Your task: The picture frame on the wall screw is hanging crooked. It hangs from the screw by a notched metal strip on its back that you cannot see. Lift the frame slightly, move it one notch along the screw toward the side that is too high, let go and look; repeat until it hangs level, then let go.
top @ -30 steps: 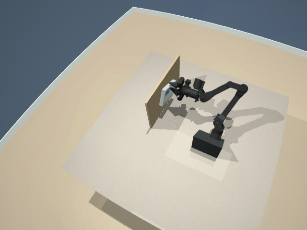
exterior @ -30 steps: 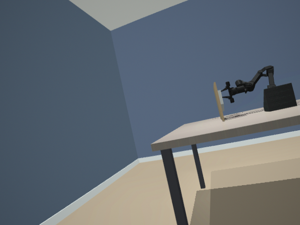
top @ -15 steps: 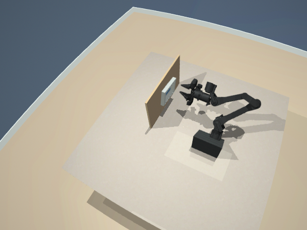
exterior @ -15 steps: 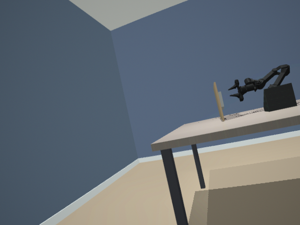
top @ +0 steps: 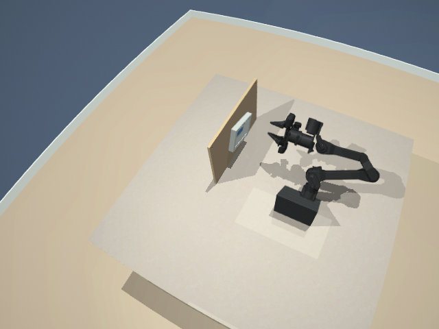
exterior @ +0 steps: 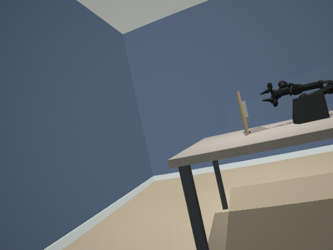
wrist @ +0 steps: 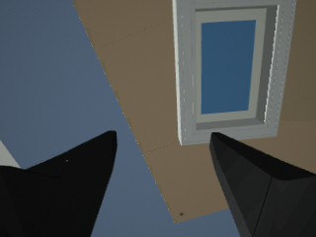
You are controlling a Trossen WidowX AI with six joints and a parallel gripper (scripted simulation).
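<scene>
The picture frame is 150 mm ahead of my gripper tip, 20 mm to the left of it and 90 mm below it. Also, from my gripper tip: board: 160 mm ahead, 20 mm to the left, 90 mm below.
</scene>
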